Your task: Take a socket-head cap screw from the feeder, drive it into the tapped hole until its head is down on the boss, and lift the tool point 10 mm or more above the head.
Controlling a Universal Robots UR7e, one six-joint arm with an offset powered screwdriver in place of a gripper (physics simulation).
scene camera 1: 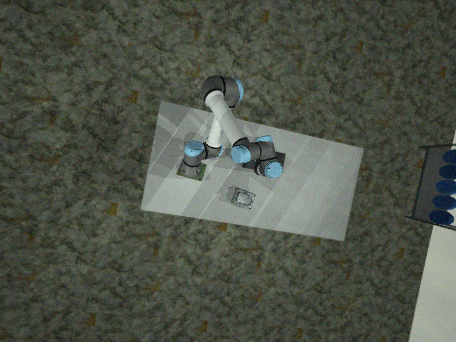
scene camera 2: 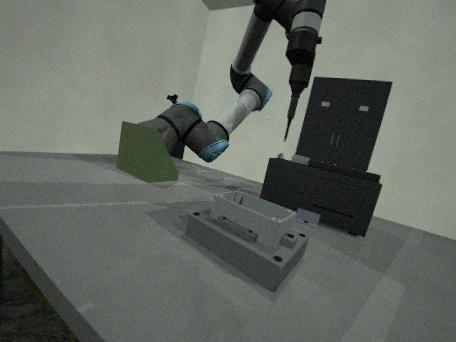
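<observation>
The screwdriver [scene camera 2: 285, 140] points down, its thin tip in the air a little above the left end of the black feeder [scene camera 2: 320, 195] [scene camera 1: 281, 159]. A gap shows between the tip and a small light piece [scene camera 2: 280, 156] on the feeder's top. Whether a screw sits on the tip is too small to tell. In scene camera 1 the wrist hides the tip. A light grey open housing [scene camera 2: 252, 212] [scene camera 1: 243, 198] sits on a darker grey fixture block [scene camera 2: 235, 245], apart from the tool. The tapped hole cannot be made out for certain among the housing's corner bosses.
A green wedge-shaped mount [scene camera 2: 145, 152] stands by the arm's base at the left. A small grey plate [scene camera 2: 308, 217] is at the feeder's front. A tall dark cabinet [scene camera 2: 345, 125] stands behind the feeder. A rack [scene camera 1: 423, 181] with blue round items is off the table [scene camera 1: 320, 200].
</observation>
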